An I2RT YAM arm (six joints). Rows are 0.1 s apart.
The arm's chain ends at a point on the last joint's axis. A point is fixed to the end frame.
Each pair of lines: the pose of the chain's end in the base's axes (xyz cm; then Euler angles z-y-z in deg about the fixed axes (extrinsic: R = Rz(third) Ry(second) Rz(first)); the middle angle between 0 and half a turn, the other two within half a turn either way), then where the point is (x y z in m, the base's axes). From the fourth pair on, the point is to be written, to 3 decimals.
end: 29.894 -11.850 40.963 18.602 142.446 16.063
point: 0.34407 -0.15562 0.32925
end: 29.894 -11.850 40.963 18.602 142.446 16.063
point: 0.34407 -0.15562 0.32925
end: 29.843 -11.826 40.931 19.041 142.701 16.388
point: 0.34310 -0.15514 0.32856
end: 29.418 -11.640 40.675 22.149 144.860 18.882
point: 0.335 -0.152 0.323
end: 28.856 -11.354 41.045 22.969 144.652 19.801
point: 0.330 -0.148 0.327
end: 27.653 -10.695 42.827 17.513 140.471 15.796
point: 0.325 -0.144 0.350
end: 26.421 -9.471 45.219 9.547 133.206 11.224
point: 0.324 -0.135 0.384
